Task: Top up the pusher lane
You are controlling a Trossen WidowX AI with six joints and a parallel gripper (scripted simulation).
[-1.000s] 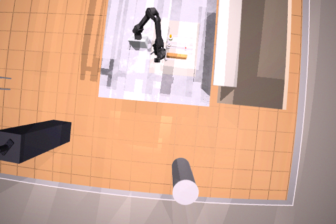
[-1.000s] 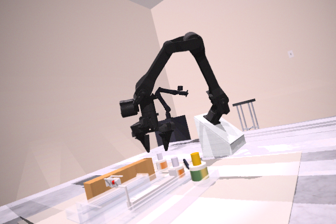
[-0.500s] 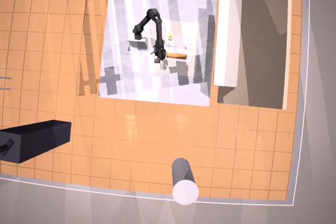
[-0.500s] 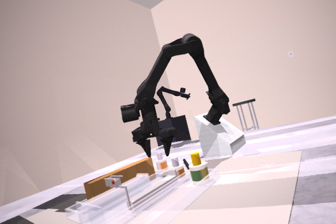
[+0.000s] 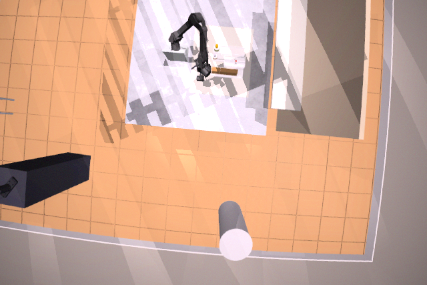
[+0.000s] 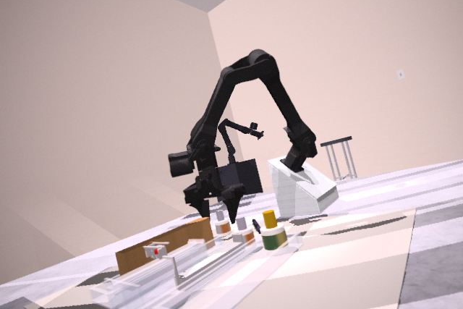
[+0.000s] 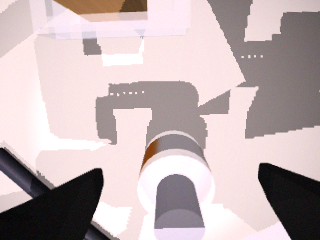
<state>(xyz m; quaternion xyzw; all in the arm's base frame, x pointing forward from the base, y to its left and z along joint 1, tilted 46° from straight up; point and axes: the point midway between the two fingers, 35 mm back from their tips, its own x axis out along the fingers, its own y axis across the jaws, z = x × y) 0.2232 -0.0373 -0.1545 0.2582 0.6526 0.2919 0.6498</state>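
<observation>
Right now the thin dark rod is 5 cm behind my gripper tip, 8 cm to the left of it and 2 cm below it. Also, from my gripper tip: clear sprung lane: 25 cm ahead, 14 cm to the left, 1 cm below; then red mark: 29 cm ahead, 13 cm to the left, 4 cm above.
</observation>
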